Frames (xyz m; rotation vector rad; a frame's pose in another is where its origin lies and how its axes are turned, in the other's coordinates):
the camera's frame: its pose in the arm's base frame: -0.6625 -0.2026 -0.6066 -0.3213 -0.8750 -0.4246
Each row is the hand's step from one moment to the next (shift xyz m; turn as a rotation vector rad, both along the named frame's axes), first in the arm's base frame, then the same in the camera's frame.
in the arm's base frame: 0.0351 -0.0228 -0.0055 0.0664 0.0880 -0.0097
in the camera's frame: 0.0207 -0.0024 -0.0367 0.0101 0.1096 -0.0116
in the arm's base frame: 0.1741 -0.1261 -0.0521 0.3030 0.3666 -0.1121
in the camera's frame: 0.0859 -0.0206 -0.2028 0.0003 0.4763 -0.1091
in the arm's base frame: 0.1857 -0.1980 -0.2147 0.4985 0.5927 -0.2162
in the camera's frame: -0.0202 -0.0616 -0.3400 -0.0223 0.7776 -0.2032
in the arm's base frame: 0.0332 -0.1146 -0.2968 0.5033 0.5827 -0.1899
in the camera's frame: -0.1905 -0.0546 -0.2511 0.0035 0.7687 -0.1950
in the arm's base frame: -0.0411 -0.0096 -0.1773 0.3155 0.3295 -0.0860
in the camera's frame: -0.1616 -0.0108 -0.0836 0.0365 0.4475 -0.1180
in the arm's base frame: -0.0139 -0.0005 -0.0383 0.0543 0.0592 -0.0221
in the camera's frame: -0.0381 -0.0034 -0.0140 -0.0001 0.0799 -0.0236
